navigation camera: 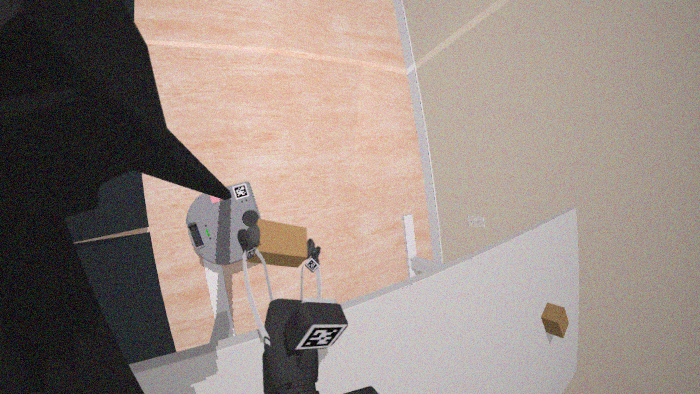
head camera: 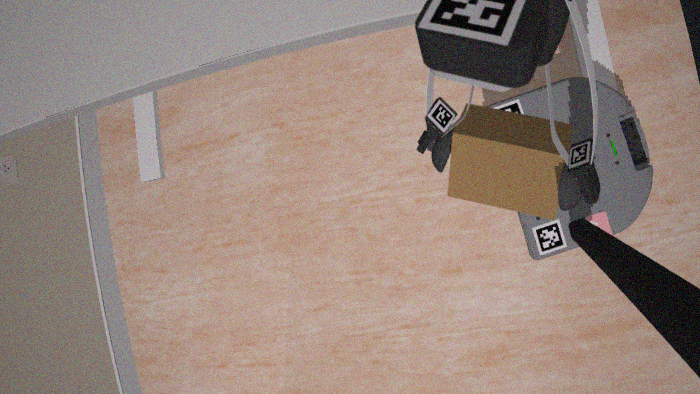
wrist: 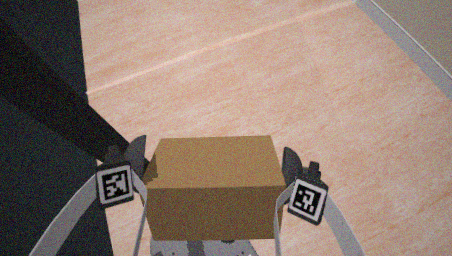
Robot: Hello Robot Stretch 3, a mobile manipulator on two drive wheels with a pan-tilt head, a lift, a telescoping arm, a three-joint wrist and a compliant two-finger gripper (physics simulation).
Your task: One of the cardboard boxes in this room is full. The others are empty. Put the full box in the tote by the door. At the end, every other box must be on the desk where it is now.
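Where they show: gripper, fingertip midpoint: (navigation camera: pixel 281 234) (head camera: pixel 507 182); robot's base, origin of the base link: (navigation camera: pixel 249 217).
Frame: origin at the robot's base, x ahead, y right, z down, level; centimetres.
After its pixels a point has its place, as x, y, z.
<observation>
A brown cardboard box (head camera: pixel 504 174) @[4.2, 1.5, -86.0] (navigation camera: pixel 282 240) @[4.0, 1.6, -86.1] (wrist: pixel 216 162) is held between the two fingertips of my gripper (head camera: pixel 509 167) @[4.2, 0.9, -84.5] (navigation camera: pixel 281 245) @[4.2, 0.9, -84.5] (wrist: pixel 213 159) @[4.2, 0.9, -84.5], which is shut on it. The box is up in the air above the robot's base. A second cardboard box (navigation camera: pixel 555 320) @[68.7, 54.6, -99.1] stands on the white desk (navigation camera: pixel 450 320) @[28.4, 28.3, -95.0] (head camera: pixel 200 35) @[20.7, 17.9, -95.1], near its far right end in the navigation view. Whether either box is full cannot be told from the outside. The tote and the door do not show in these views.
The robot's grey base (head camera: pixel 625 200) @[-18.0, -10.9, -16.0] (navigation camera: pixel 200 215) @[-19.4, -7.9, -16.0] is on the wooden floor below the box. The black mast (head camera: pixel 645 270) @[-6.5, -11.7, -75.3] (navigation camera: pixel 180 160) @[-4.7, -12.2, -98.7] is close beside the gripper. A white desk leg (head camera: pixel 148 140) @[96.3, 44.4, -2.6] (navigation camera: pixel 410 240) @[95.5, 51.3, -2.5] stands near the wall (head camera: pixel 40 250) @[125.1, 21.5, -29.2] (navigation camera: pixel 550 125) @[129.2, -3.0, -86.4].
</observation>
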